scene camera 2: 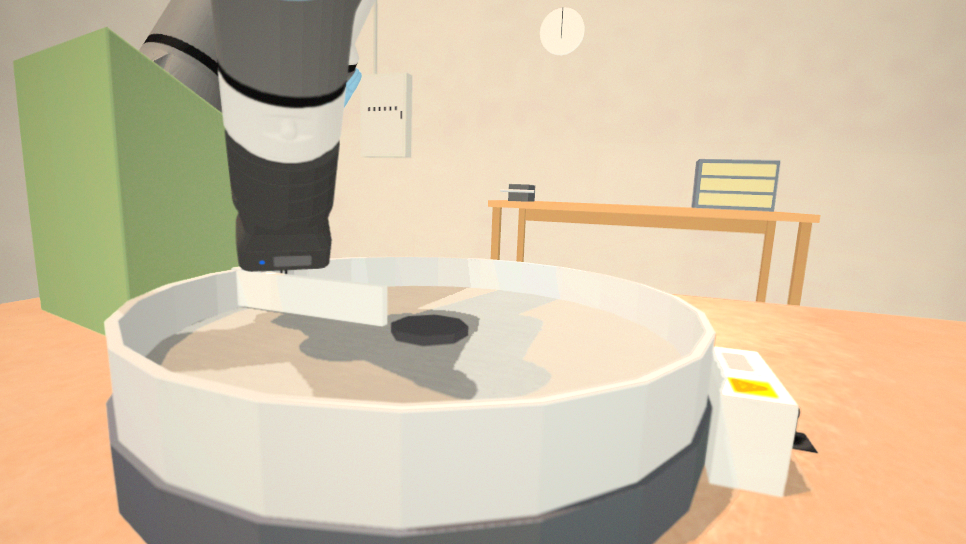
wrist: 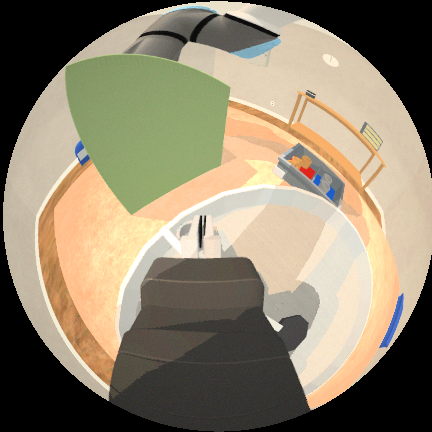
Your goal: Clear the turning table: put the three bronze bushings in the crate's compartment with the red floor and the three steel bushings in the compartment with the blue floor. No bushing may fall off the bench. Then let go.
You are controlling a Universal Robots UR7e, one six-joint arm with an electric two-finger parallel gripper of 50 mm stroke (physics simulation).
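Pixels of known places: gripper, fingertip midpoint: (wrist: 202, 224); arm's base, origin of the base link: (scene camera 2: 158, 124) (wrist: 139, 69).
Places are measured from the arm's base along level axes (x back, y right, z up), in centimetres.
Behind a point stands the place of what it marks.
Note:
My gripper (scene camera 2: 283, 271) {x -29.0, y 2.6, z -16.7 cm} (wrist: 202, 224) {x -29.0, y 2.6, z -16.7 cm} is low inside the walled turning table (scene camera 2: 405, 459) {x -59.6, y 20.1, z -17.9 cm} (wrist: 265, 194) {x -29.9, y -7.3, z -17.5 cm}, behind the white fin (scene camera 2: 317, 297) {x -37.1, y 5.1, z -17.6 cm} (wrist: 171, 238) {x -28.9, y 6.3, z -15.7 cm} in the scene view. Its fingers are nearly together, shut on the wall of a grey steel bushing (wrist: 184, 229) {x -27.7, y 4.4, z -18.3 cm}, whose round rim shows beside the left finger in the wrist view. The fin and fingers hide most of it. The grey crate (wrist: 295, 173) {x -28.7, y -21.6, z -21.0 cm} stands beyond the table. Bronze bushings (wrist: 305, 161) {x -27.2, y -31.6, z -22.0 cm} lie in its compartment with the red floor (wrist: 307, 173) {x -29.7, y -30.8, z -24.3 cm}. Two steel bushings (wrist: 326, 179) {x -35.0, y -32.7, z -21.9 cm} are in the compartment with the blue floor (wrist: 330, 192) {x -38.5, y -33.3, z -24.2 cm}.
A tall green block (scene camera 2: 67, 182) {x -3.9, y 11.8, z -8.1 cm} (wrist: 150, 125) {x -16.1, y 2.4, z -9.9 cm} stands close behind the turning table on the arm's side. A dark round hub (scene camera 2: 429, 329) {x -48.6, y 3.8, z -18.8 cm} (wrist: 294, 331) {x -47.8, y 1.8, z -18.7 cm} is at the table's middle. A white box with a yellow label (scene camera 2: 750, 432) {x -71.5, y 3.0, z -21.1 cm} stands against the table's outer right side.

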